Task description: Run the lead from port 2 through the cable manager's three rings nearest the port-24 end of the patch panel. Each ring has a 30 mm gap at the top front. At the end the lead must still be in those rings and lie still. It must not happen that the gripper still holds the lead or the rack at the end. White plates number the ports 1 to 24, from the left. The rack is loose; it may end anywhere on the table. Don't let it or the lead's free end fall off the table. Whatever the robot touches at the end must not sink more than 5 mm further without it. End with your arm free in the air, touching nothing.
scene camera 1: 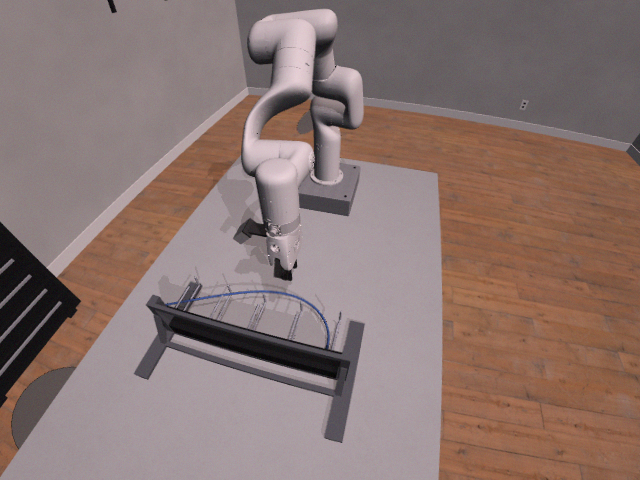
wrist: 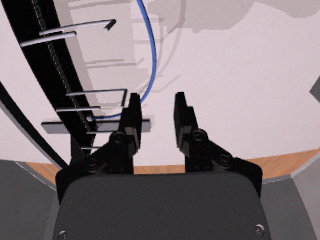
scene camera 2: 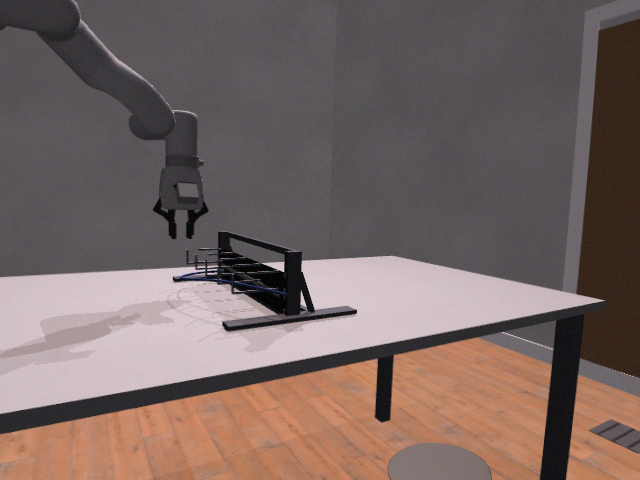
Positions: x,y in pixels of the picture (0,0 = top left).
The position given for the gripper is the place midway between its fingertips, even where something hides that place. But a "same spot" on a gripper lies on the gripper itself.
The gripper shows in scene camera 1 [288,272], in the wrist view and in scene camera 2. One and the same spot on the gripper: [wrist: 116,156] is [scene camera 2: 192,214].
